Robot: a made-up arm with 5 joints.
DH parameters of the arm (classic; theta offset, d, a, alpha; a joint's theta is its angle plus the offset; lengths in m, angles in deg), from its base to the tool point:
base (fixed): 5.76 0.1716 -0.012 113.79
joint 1: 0 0.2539 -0.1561 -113.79
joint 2: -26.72 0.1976 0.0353 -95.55
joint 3: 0 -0.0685 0.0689 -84.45
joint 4: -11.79 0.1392 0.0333 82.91
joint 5: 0 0.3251 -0.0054 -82.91
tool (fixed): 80.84 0.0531 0 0
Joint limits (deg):
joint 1: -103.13..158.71
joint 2: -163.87..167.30
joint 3: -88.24..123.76
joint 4: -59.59..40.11
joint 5: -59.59..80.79
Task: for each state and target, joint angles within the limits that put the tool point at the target. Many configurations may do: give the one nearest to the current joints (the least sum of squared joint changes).
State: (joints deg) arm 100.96 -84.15 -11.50 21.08 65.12
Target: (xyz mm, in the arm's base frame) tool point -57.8 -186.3 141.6
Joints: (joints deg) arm 127.56 -75.68 14.81 -17.41 79.66
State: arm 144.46 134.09 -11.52 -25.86 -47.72
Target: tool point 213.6 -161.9 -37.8
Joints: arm 115.91 93.51 -46.06 -59.59 -9.29
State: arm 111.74 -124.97 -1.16 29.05 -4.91
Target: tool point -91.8 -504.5 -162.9
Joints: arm 93.57 -87.93 -4.29 39.87 -8.44
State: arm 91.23 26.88 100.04 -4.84 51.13
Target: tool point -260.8 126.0 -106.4
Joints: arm 74.24 44.56 92.87 -9.42 51.71
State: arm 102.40 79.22 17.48 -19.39 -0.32
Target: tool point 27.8 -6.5 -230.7
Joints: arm 87.25 72.85 5.95 -21.60 1.03
